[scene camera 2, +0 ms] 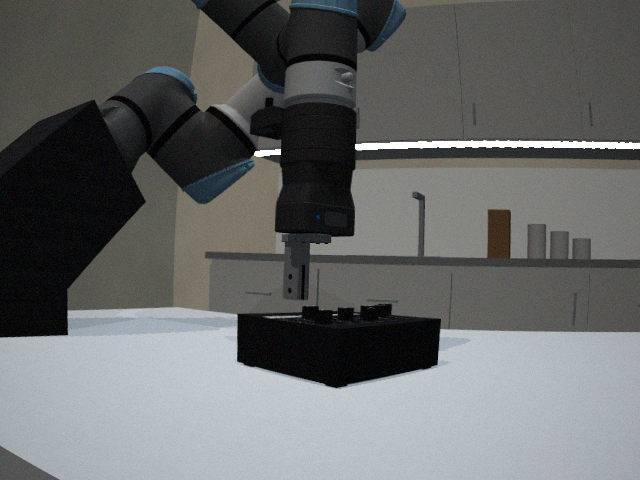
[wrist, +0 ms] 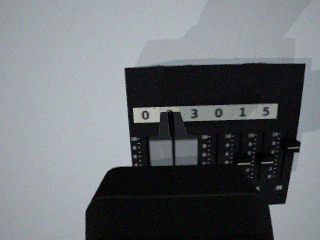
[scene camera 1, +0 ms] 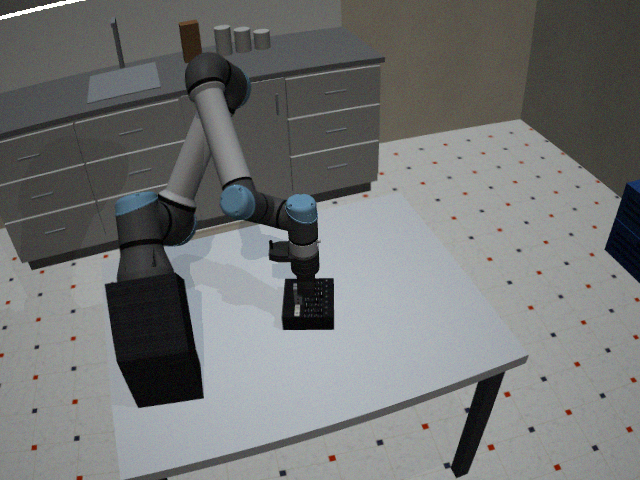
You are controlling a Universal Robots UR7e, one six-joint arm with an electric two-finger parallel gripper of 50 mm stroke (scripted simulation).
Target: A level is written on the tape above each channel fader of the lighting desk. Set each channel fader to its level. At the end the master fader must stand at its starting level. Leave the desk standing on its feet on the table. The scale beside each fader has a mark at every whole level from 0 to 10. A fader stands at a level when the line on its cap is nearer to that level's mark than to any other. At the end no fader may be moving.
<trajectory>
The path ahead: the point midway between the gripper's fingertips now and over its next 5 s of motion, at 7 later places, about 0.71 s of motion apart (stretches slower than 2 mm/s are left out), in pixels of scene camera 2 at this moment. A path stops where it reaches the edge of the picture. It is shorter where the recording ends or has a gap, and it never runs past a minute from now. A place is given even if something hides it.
My gripper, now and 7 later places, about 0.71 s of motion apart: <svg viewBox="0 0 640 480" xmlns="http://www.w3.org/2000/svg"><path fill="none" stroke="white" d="M295 299L295 306L296 311L300 311L308 312L316 313L320 314L319 313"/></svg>
</trajectory>
